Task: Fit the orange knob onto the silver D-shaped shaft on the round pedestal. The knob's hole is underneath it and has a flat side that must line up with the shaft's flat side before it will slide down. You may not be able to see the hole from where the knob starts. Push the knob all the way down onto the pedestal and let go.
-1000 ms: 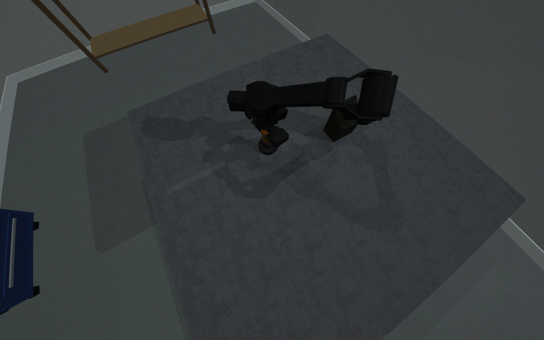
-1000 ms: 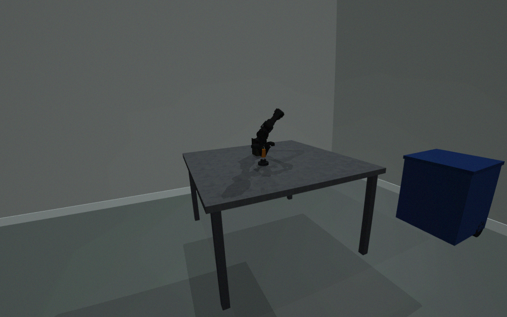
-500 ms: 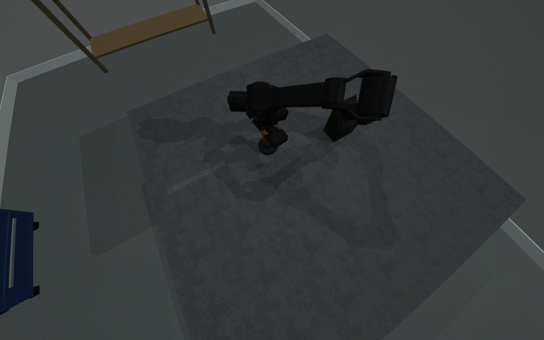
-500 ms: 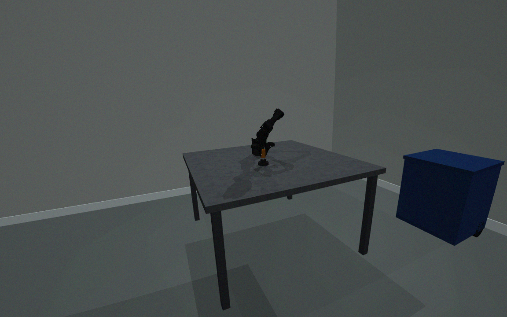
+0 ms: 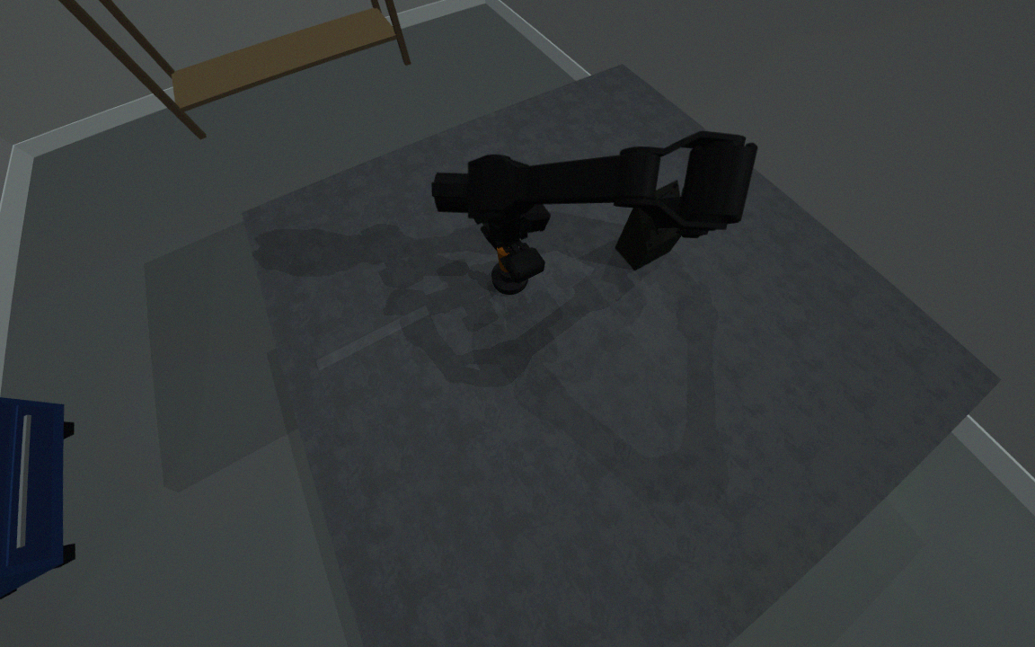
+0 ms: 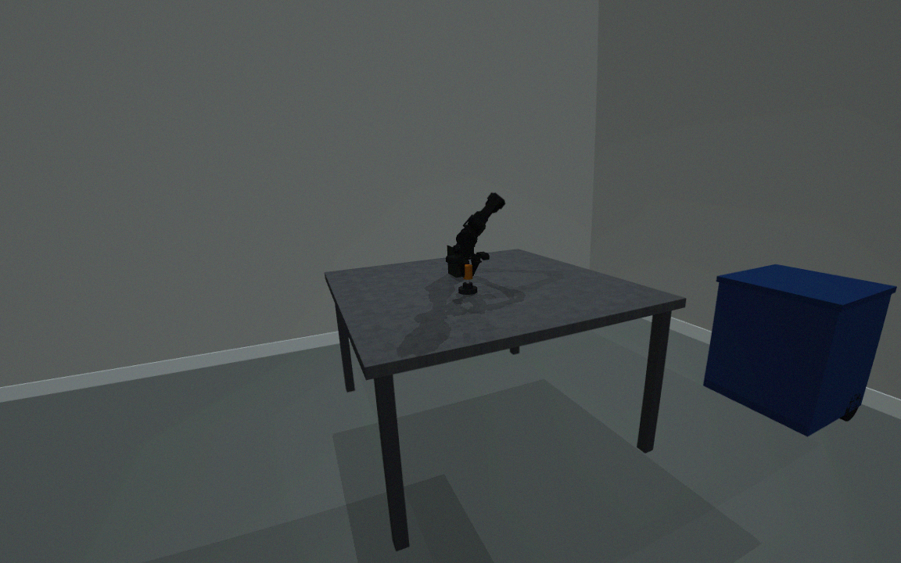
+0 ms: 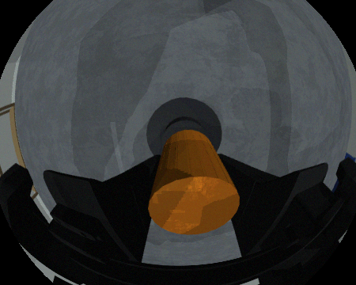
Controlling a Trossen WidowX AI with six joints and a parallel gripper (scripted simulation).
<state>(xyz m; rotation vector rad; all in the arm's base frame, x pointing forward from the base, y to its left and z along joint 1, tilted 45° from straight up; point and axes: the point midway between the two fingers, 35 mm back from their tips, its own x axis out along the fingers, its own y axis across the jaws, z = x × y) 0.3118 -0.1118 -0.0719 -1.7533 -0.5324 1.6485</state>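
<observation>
The pedestal lies 4 cm below my gripper tip. From my gripper tip the other things lie so: orange knob: 3 cm above.
</observation>
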